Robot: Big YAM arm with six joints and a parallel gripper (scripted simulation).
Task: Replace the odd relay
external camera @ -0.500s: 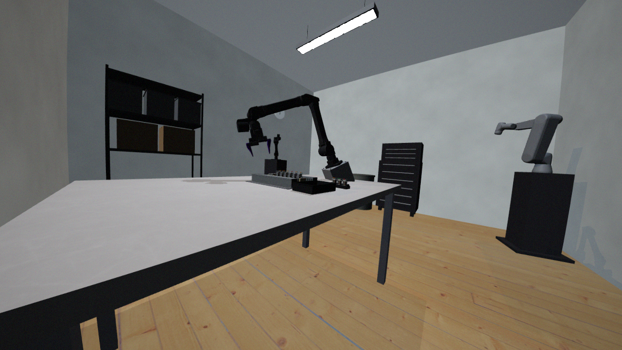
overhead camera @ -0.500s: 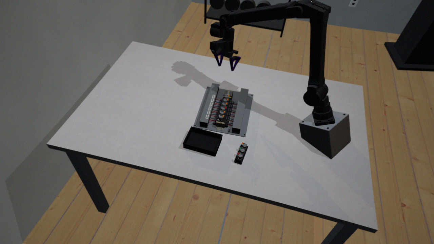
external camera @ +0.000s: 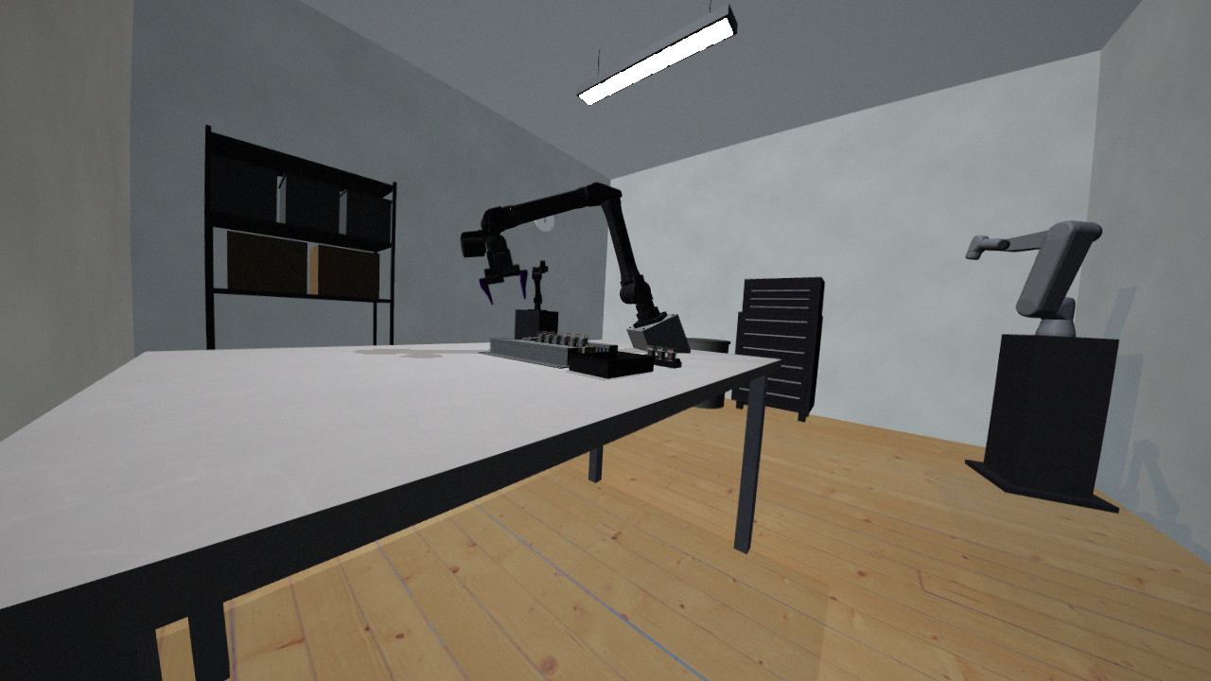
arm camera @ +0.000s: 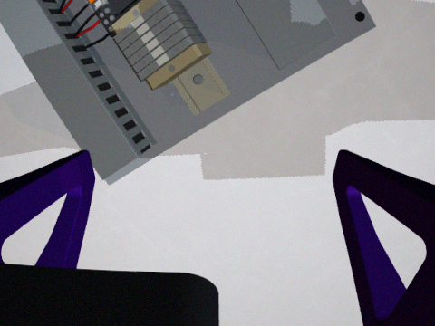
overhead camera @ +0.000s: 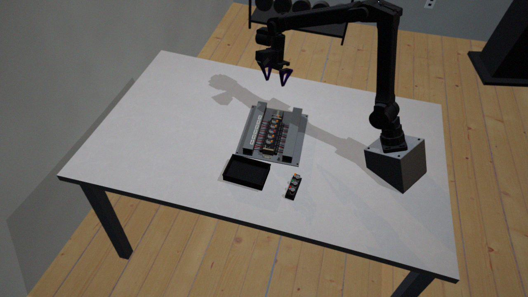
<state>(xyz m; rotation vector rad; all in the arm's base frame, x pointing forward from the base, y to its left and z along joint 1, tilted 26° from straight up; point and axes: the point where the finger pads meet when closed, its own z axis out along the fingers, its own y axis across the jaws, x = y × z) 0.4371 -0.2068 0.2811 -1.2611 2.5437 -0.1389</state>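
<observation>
The grey panel is 170 mm to the left of my hand, 160 mm below it and 10 mm behind it.
</observation>
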